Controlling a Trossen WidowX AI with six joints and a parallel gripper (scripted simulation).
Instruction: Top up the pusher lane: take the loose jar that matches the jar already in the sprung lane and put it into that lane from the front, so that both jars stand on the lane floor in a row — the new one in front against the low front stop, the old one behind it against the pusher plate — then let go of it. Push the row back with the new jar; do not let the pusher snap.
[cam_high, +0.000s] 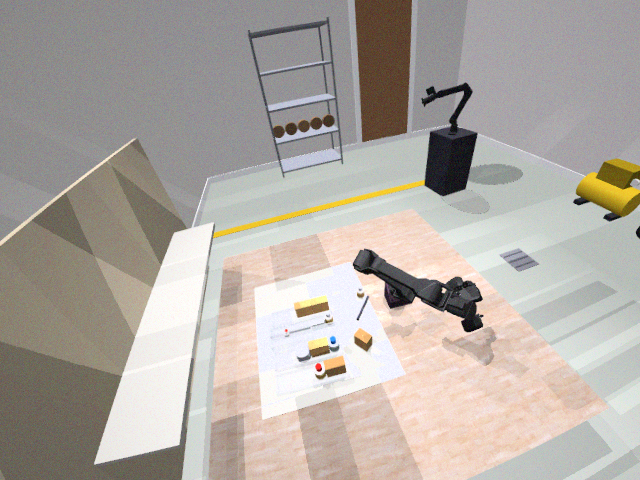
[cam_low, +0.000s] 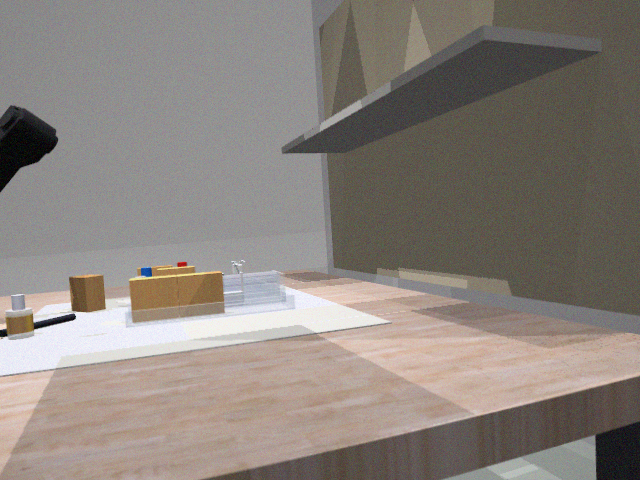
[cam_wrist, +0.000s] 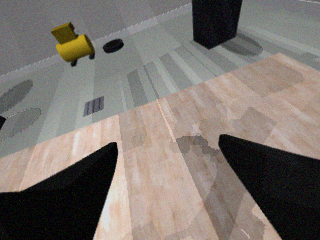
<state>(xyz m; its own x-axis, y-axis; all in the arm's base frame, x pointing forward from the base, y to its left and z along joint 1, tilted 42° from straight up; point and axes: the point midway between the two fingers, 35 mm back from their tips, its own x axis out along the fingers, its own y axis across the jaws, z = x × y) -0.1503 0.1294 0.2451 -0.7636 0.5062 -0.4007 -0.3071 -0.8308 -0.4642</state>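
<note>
My gripper tip is 32 cm short of the black rod, 29 cm to the left of it and 18 cm above it. The rest, counted from my gripper tip: red part 68 cm ahead, 28 cm to the right, 11 cm below; clear sprung lane 64 cm ahead, 28 cm to the right, 16 cm below; tan box 40 cm ahead, 13 cm to the right, 15 cm below.
</note>
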